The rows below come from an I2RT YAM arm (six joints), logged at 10 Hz.
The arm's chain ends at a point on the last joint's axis. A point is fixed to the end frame.
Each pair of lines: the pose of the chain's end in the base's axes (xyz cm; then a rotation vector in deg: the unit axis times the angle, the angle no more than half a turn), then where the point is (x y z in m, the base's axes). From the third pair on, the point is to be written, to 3 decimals.
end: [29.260 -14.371 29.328 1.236 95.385 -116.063]
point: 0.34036 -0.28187 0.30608
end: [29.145 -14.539 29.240 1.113 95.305 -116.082]
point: 0.33940 -0.28347 0.30536
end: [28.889 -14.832 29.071 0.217 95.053 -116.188]
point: 0.338 -0.286 0.304
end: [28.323 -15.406 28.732 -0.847 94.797 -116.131]
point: 0.334 -0.291 0.301
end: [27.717 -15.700 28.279 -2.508 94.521 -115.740]
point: 0.331 -0.293 0.297
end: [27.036 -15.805 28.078 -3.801 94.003 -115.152]
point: 0.327 -0.293 0.295
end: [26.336 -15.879 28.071 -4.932 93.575 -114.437]
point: 0.322 -0.292 0.295
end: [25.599 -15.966 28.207 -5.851 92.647 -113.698]
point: 0.318 -0.292 0.298
